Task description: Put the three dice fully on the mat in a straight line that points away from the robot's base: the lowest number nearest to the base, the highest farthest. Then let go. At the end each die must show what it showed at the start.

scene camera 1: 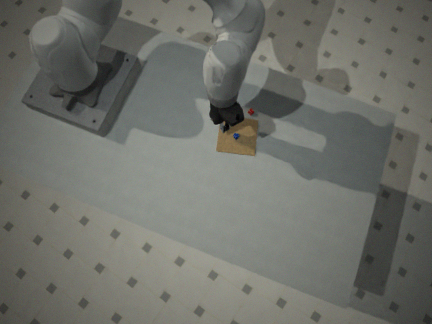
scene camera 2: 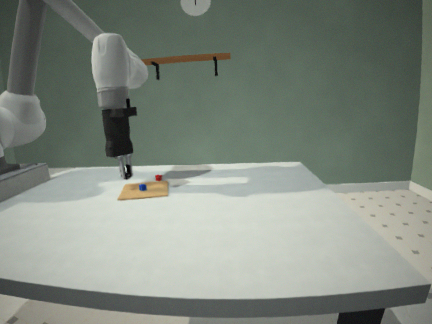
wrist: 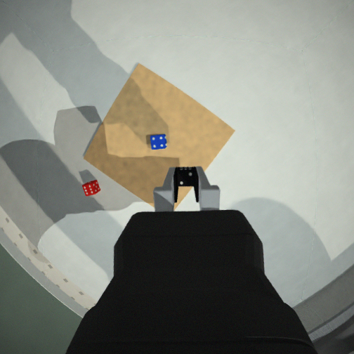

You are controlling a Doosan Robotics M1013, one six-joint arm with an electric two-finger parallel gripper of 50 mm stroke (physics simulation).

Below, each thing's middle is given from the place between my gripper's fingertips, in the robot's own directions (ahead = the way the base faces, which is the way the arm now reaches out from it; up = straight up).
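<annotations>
Tan square mat [scene camera 1: 246, 143]: my gripper is 10 mm to the right of it, 50 mm short of it and 40 mm above it.
</annotations>
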